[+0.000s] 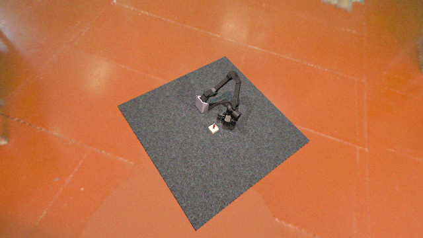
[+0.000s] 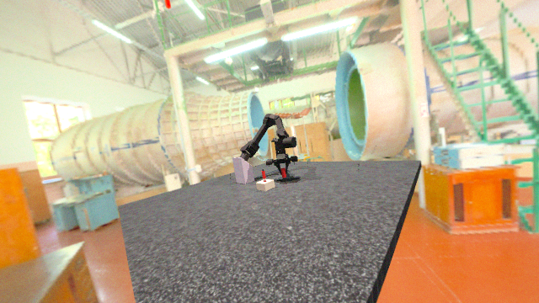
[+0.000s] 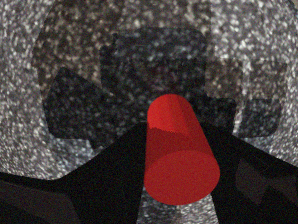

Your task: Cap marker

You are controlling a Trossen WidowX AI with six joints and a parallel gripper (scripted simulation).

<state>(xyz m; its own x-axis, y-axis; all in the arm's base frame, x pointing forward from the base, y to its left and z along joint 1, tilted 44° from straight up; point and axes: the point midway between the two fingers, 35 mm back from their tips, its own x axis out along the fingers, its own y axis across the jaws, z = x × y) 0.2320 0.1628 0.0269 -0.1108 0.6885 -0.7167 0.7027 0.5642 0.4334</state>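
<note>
Now: gripper tip 160 mm to the left of the holder block, 20 mm short of it and 20 mm above it. From my gripper tip the other things lie so: red cap 10 mm above.
</note>
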